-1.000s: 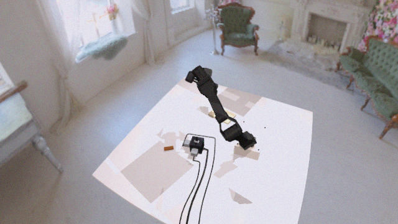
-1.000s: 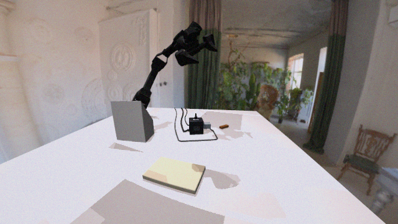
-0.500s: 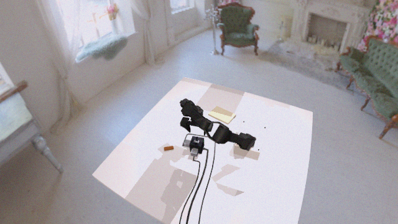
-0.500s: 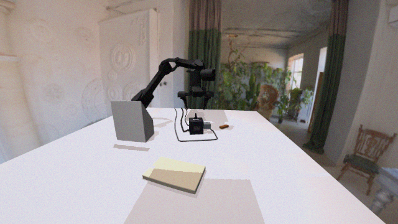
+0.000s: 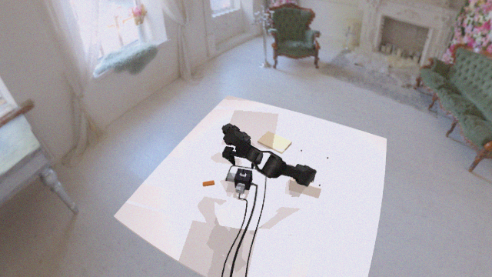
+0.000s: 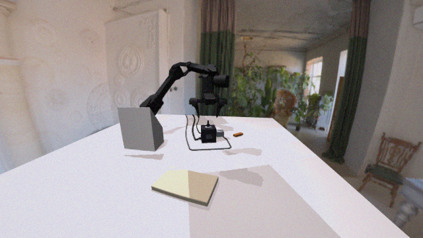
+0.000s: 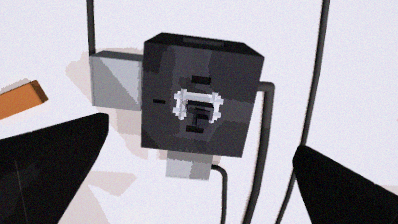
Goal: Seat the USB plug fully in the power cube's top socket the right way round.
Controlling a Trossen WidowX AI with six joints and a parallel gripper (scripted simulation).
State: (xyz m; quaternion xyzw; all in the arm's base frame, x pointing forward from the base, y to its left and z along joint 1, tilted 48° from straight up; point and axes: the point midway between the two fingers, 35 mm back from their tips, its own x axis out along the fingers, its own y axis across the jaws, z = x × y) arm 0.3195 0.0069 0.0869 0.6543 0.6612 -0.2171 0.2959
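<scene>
The grey USB plug lies 40 mm below my gripper tip.
</scene>
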